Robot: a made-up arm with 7 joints.
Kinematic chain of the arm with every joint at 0, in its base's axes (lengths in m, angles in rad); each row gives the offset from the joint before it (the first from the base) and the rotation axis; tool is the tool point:
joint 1: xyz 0 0 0 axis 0 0.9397 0.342
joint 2: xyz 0 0 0 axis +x
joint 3: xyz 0 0 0 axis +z
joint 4: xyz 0.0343 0 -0.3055 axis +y
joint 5: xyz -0.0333 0 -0.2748 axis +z
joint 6: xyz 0 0 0 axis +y
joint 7: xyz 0 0 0 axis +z
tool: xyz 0 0 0
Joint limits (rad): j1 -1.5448..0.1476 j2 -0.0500..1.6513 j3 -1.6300..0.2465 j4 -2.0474..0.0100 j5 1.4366..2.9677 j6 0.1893..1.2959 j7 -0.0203..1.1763
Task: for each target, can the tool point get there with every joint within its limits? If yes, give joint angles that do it. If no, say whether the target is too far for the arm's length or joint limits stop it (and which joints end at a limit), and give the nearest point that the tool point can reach.
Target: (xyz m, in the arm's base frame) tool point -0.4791 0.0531 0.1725
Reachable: no: joint limits stop it (at a limit: joint 1, joint 2, joint 3, joint 4) | nearest point -0.0062 0.1097 0.3434 | short by 0.506 m
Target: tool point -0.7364 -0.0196 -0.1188
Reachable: no: too far | nearest point -0.0682 0.0257 -0.3531 | short by 0.710 m
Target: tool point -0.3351 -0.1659 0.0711
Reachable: no: joint limits stop it (at a limit: joint 1, joint 2, joint 3, joint 4) | nearest point -0.0288 -0.3045 -0.1909 | short by 0.426 m
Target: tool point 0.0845 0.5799 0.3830
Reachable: no: too far | nearest point 0.1200 0.4727 0.3117 | short by 0.134 m
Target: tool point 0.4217 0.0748 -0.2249
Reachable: yes | joints -0.7676 0.9498 -1.0916 -1.4247 1.6943 0.3595 0.3098
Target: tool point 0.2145 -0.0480 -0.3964
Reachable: yes | joints -0.2799 0.6472 -1.2157 -1.6002 2.3182 0.9568 0.2594
